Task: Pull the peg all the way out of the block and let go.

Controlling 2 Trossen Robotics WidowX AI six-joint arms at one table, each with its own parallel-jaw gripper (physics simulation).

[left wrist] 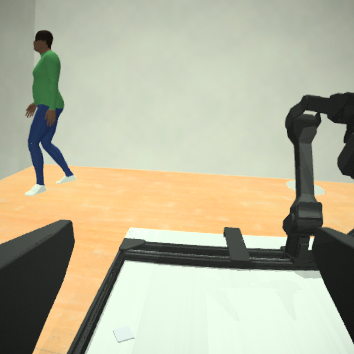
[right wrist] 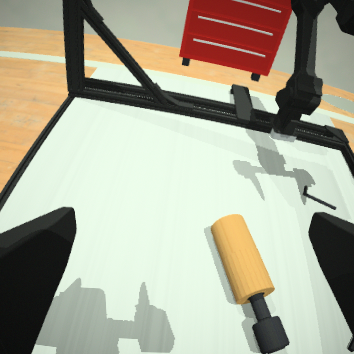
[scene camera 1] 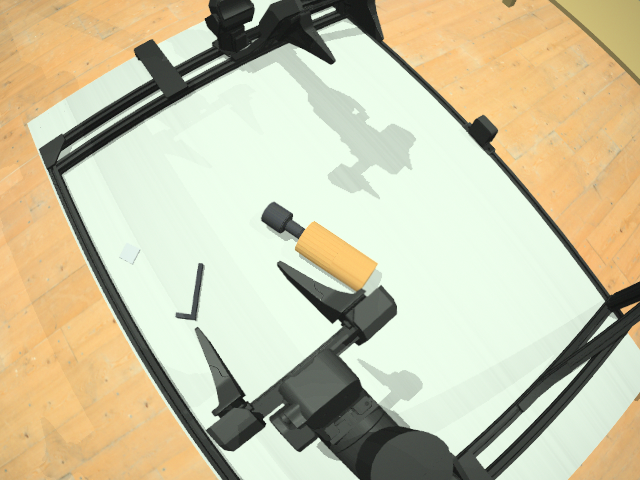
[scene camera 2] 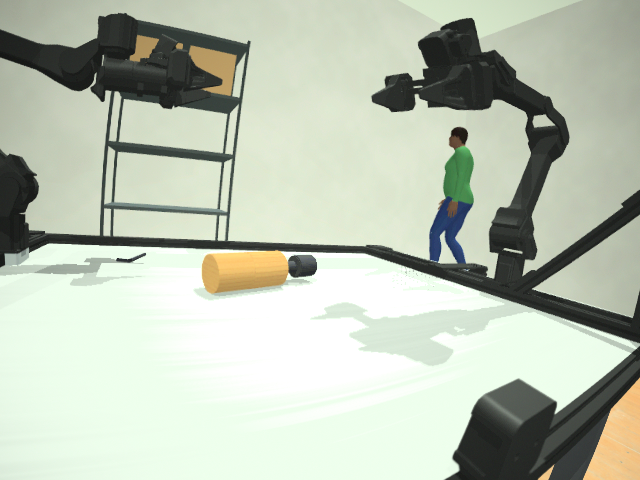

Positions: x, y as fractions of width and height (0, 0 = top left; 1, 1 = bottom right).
Labels:
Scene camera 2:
my left gripper: 0.34, 0.19
my right gripper: 0.62, 0.20
cylindrical wooden block: 0.35, 0.57

